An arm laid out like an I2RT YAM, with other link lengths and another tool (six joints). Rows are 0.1 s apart.
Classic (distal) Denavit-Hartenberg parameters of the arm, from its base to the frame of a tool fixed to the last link. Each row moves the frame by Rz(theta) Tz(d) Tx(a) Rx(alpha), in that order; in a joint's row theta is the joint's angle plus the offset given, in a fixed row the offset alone. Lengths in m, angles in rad.
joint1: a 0.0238  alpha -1.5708  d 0.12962  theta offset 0
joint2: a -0.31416  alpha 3.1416  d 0  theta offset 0
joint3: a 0.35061  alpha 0  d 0  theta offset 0.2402
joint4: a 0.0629  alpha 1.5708  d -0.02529  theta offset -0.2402
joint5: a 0  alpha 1.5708  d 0.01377  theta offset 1.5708
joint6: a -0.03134  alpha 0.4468  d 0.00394  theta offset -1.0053
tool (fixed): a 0  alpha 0  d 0.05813  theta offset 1.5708
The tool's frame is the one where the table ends.
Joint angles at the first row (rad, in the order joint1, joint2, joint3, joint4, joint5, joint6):
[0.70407, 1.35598, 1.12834, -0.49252, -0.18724, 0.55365]
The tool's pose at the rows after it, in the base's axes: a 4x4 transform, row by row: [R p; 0 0 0 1], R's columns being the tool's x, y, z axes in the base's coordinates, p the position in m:
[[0.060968 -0.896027 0.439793 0.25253], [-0.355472 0.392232 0.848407 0.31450], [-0.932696 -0.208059 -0.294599 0.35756], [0 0 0 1]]
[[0.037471 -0.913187 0.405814 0.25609], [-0.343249 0.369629 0.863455 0.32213], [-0.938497 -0.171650 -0.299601 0.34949], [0 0 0 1]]
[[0.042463 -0.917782 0.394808 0.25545], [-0.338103 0.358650 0.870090 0.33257], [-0.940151 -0.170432 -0.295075 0.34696], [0 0 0 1]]
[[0.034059 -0.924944 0.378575 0.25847], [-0.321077 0.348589 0.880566 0.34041], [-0.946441 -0.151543 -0.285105 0.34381], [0 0 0 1]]
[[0.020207 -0.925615 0.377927 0.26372], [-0.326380 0.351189 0.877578 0.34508], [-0.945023 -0.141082 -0.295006 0.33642], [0 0 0 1]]
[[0.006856 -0.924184 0.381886 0.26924], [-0.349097 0.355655 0.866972 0.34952], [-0.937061 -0.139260 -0.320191 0.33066], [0 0 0 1]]
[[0.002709 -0.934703 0.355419 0.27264], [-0.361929 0.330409 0.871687 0.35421], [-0.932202 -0.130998 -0.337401 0.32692], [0 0 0 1]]
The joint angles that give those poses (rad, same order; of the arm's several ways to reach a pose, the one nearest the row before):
[0.70861, 1.39256, 1.14652, -0.50304, -0.19021, 0.54766]
[0.71286, 1.42737, 1.15279, -0.49218, -0.22894, 0.55504]
[0.73362, 1.45107, 1.16502, -0.47517, -0.22555, 0.56304]
[0.74072, 1.47804, 1.17657, -0.45547, -0.24582, 0.57475]
[0.74054, 1.50464, 1.18219, -0.44657, -0.24673, 0.58095]
[0.74089, 1.53311, 1.19955, -0.46015, -0.23328, 0.57989]
[0.74145, 1.56193, 1.22165, -0.47762, -0.24976, 0.56107]

